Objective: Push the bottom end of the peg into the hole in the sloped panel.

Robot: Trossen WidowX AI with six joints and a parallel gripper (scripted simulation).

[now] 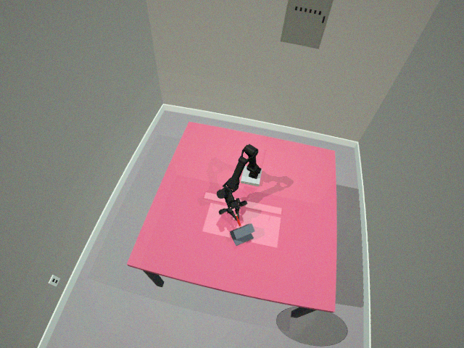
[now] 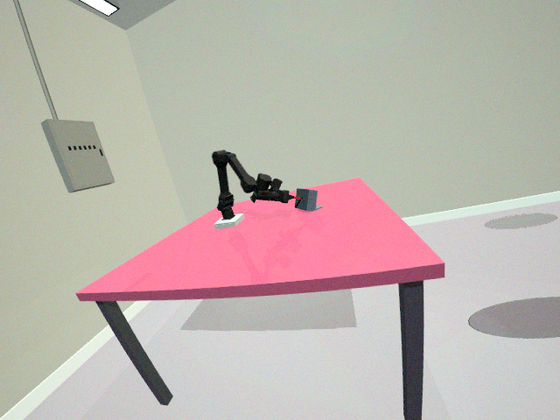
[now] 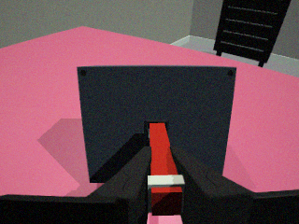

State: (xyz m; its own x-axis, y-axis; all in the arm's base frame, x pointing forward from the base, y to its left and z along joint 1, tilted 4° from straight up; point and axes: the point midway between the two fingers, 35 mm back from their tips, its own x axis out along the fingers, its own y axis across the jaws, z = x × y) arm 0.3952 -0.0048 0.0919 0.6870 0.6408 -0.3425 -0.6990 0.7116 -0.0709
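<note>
My gripper tip is now 10 mm past the peg and 10 mm to the left of it. Round my gripper tip: sloped panel: 50 mm ahead, 50 mm to the left, 40 mm below.
</note>
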